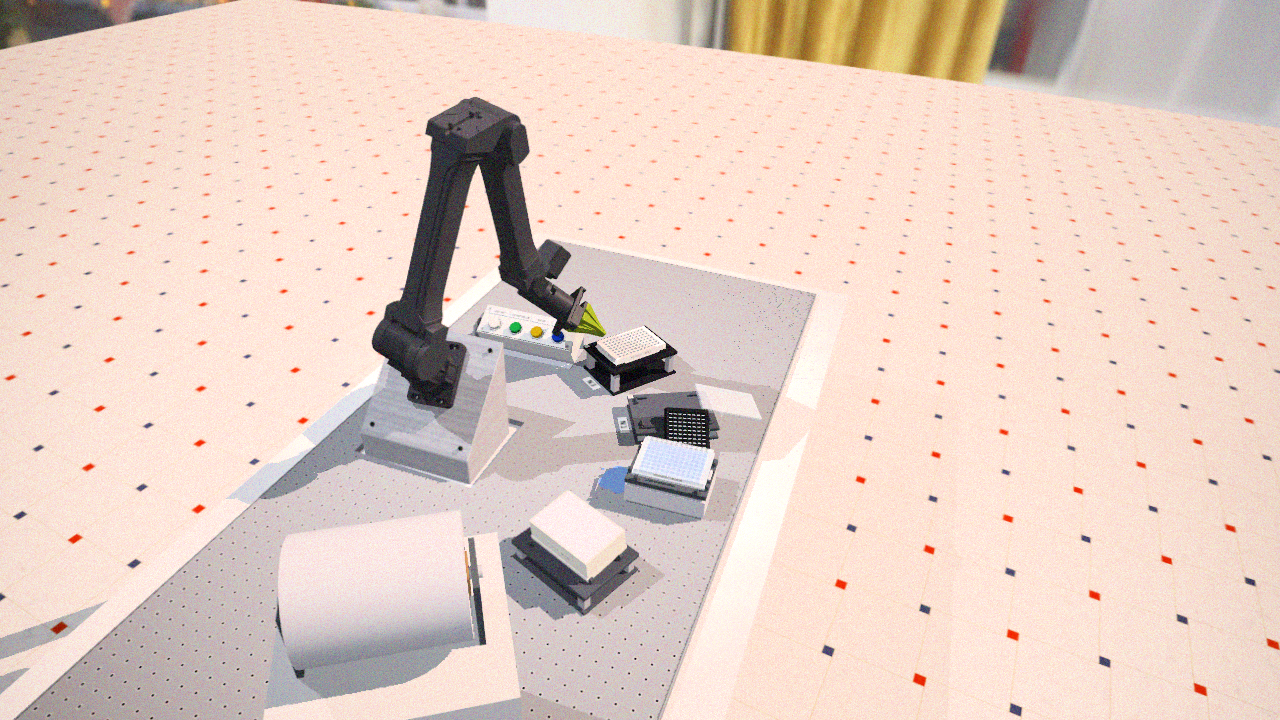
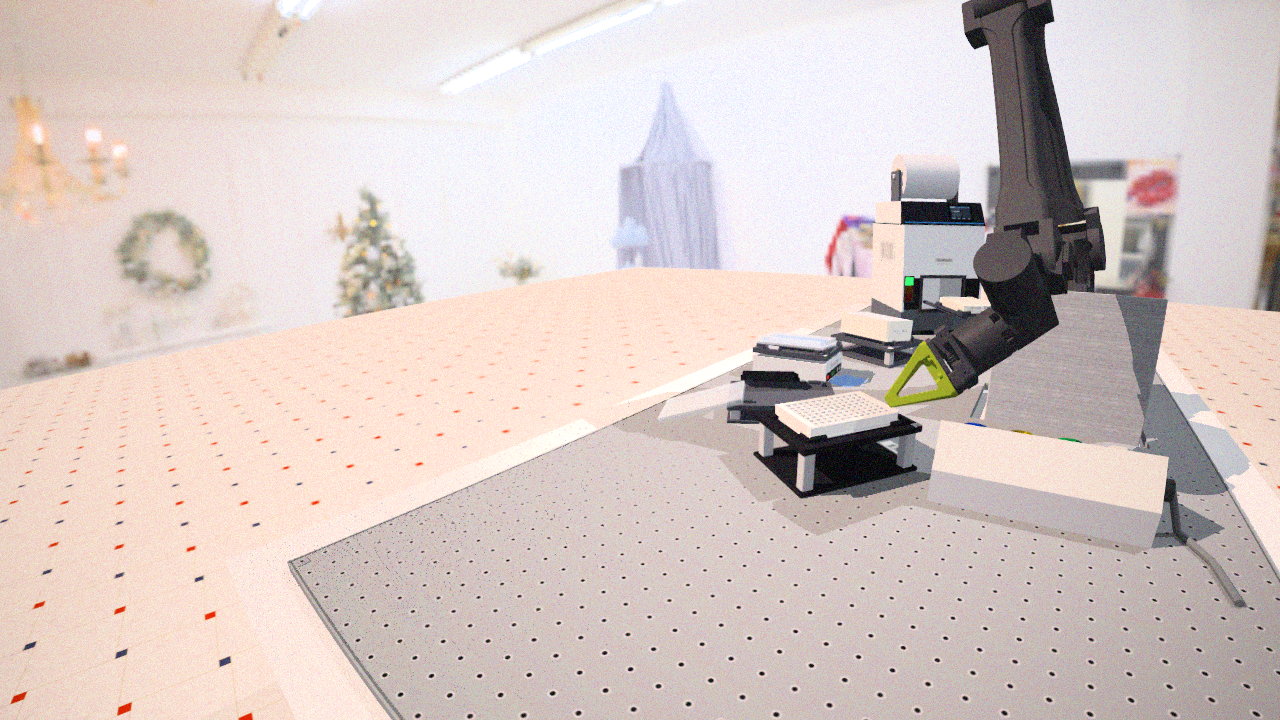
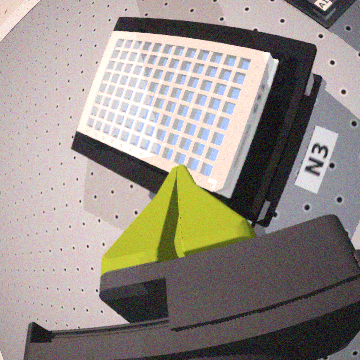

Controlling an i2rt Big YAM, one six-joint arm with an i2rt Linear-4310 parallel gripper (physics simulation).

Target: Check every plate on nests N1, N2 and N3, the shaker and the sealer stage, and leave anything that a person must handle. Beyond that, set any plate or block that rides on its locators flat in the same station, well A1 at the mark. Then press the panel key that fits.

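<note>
My gripper (image 1: 603, 334) (image 2: 889, 402) (image 3: 181, 174) is shut and empty, fingertips together beside a corner of the white well plate (image 1: 631, 344) (image 2: 836, 412) (image 3: 170, 100). The plate lies on black nest N3 (image 2: 805, 440) (image 3: 282, 125), with a wider dark strip along one side; I cannot tell whether it is flat. A black gridded block (image 1: 687, 425) (image 2: 771, 377) lies off-centre on the low dark nest (image 1: 648, 416). A bluish plate (image 1: 677, 460) sits on the shaker (image 1: 666, 495). A white block (image 1: 579, 532) (image 2: 877, 326) sits on the farthest nest (image 1: 581, 586). A pale plate (image 2: 964, 304) shows at the sealer (image 2: 935, 246).
The panel (image 1: 528, 347) (image 2: 1047, 483) with white, green (image 1: 515, 327), yellow (image 1: 536, 332) and blue (image 1: 557, 336) keys stands close beside N3. A clear sheet (image 1: 732, 401) lies beside the low nest. The sealer's large roll (image 1: 375, 591) stands beyond the arm's base (image 1: 429, 425).
</note>
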